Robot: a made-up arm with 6 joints.
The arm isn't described. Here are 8 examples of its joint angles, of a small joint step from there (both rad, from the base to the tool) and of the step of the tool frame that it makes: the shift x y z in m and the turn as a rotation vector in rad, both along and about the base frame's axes.
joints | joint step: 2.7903 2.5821 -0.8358 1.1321 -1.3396 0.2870 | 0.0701 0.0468 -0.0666 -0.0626 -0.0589 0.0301
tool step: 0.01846 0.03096 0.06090 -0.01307 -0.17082 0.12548
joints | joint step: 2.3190 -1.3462 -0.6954 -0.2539 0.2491 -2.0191 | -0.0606 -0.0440 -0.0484 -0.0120 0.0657 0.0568
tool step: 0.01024 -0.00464 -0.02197 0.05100 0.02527 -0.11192
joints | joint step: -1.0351 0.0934 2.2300 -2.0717 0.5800 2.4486 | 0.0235 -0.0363 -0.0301 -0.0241 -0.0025 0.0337
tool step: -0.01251 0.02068 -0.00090 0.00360 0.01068 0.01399
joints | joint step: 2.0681 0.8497 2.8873 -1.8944 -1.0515 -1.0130 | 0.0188 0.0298 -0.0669 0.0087 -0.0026 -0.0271
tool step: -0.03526 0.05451 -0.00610 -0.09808 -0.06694 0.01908
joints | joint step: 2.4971 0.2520 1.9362 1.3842 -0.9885 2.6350 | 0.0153 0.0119 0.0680 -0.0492 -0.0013 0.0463
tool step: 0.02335 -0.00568 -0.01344 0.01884 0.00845 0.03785
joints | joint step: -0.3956 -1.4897 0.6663 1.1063 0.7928 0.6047 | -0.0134 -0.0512 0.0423 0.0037 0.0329 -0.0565
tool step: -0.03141 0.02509 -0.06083 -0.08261 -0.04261 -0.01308
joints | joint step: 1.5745 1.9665 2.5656 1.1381 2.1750 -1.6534 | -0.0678 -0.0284 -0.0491 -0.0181 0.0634 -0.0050
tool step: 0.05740 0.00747 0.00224 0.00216 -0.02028 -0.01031
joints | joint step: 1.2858 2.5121 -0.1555 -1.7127 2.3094 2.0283 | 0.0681 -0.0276 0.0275 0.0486 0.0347 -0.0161
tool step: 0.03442 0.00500 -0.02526 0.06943 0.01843 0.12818
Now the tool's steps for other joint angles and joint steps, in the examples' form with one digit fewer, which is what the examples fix.
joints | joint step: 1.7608 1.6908 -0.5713 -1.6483 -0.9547 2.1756 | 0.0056 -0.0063 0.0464 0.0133 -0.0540 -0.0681
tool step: 0.0015 0.0168 -0.0235 -0.0058 0.0298 -0.0494
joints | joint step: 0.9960 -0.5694 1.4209 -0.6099 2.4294 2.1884 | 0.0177 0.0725 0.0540 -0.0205 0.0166 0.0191
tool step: 0.0263 0.0329 0.0186 -0.0081 0.0100 0.0577
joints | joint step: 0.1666 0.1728 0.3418 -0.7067 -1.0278 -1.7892 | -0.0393 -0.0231 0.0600 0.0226 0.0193 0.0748
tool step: -0.0093 -0.0301 0.0518 -0.0471 -0.1472 -0.0164
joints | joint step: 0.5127 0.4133 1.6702 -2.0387 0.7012 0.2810 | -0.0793 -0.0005 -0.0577 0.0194 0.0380 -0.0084
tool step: 0.0513 -0.0220 -0.0189 -0.0047 0.0752 -0.1039
